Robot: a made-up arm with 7 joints. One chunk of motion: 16 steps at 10 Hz.
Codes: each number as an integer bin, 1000 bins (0 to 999) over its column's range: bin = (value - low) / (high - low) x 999, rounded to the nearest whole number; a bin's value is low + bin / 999 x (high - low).
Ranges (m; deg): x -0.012..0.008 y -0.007..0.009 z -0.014..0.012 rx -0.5..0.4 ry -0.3..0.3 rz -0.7..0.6
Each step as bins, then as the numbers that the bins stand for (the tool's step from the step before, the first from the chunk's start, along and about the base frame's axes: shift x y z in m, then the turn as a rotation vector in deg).
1 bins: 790 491 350 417 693 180
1 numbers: 0.00382 0.00086 -0.00489 -0.124 0.116 -0.466
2 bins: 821 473 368 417 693 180
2 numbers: 0.00444 0.00058 -0.00442 -0.124 0.116 -0.466
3 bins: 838 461 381 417 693 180
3 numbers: 0.00478 0.00038 -0.00408 -0.124 0.116 -0.466
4 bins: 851 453 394 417 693 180
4 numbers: 0.00504 0.00026 -0.00375 -0.124 0.116 -0.466
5 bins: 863 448 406 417 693 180
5 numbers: 0.00528 0.00018 -0.00343 -0.124 0.116 -0.466
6 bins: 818 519 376 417 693 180
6 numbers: 0.00438 0.00131 -0.00421 -0.124 0.116 -0.466
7 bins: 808 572 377 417 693 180
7 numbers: 0.00418 0.00216 -0.00419 -0.124 0.116 -0.466
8 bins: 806 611 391 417 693 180
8 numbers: 0.00414 0.00279 -0.00382 -0.124 0.116 -0.466
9 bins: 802 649 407 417 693 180
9 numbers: 0.00406 0.00339 -0.00341 -0.124 0.116 -0.466
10 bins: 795 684 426 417 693 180
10 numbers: 0.00392 0.00395 -0.00291 -0.124 0.116 -0.466
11 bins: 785 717 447 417 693 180
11 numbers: 0.00372 0.00448 -0.00237 -0.124 0.116 -0.466
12 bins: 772 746 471 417 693 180
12 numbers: 0.00346 0.00495 -0.00174 -0.124 0.116 -0.466
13 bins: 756 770 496 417 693 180
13 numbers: 0.00314 0.00533 -0.00109 -0.124 0.116 -0.466
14 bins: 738 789 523 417 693 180
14 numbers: 0.00277 0.00564 -0.00039 -0.124 0.116 -0.466
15 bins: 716 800 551 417 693 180
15 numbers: 0.00233 0.00581 0.00034 -0.124 0.116 -0.466
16 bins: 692 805 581 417 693 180
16 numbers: 0.00185 0.00589 0.00112 -0.124 0.116 -0.466
